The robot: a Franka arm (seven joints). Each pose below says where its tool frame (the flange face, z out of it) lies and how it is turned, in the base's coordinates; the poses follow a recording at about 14 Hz.
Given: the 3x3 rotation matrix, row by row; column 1 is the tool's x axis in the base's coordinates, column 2 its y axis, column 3 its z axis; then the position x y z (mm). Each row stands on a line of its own.
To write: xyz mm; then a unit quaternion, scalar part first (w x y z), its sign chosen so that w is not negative. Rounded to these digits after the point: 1 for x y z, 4 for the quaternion.
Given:
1:
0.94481, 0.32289, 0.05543
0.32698, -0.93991, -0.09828
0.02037, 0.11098, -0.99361
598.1, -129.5, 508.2
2:
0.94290, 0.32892, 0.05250
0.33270, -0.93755, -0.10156
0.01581, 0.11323, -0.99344
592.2, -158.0, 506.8
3:
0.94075, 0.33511, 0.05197
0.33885, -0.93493, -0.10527
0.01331, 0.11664, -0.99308
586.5, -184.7, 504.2
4:
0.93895, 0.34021, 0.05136
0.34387, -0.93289, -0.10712
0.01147, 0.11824, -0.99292
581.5, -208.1, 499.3
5:
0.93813, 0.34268, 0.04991
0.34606, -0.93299, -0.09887
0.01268, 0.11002, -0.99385
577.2, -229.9, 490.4
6:
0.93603, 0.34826, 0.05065
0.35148, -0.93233, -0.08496
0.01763, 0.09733, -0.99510
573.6, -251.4, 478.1
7:
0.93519, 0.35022, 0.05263
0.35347, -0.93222, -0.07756
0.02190, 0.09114, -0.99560
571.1, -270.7, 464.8
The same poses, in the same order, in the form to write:
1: 598.1, -129.5, 508.2, 0.0531, 0.9847, 0.1650, 0.0192
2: 592.2, -158.0, 506.8, 0.0546, 0.9841, 0.1681, 0.0174
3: 586.5, -184.7, 504.2, 0.0564, 0.9835, 0.1713, 0.0166
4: 581.5, -208.1, 499.3, 0.0573, 0.9829, 0.1740, 0.0160
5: 577.2, -229.9, 490.4, 0.0531, 0.9830, 0.1752, 0.0159
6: 573.6, -251.4, 478.1, 0.0464, 0.9828, 0.1780, 0.0174
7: 571.1, -270.7, 464.8, 0.0429, 0.9827, 0.1790, 0.0190
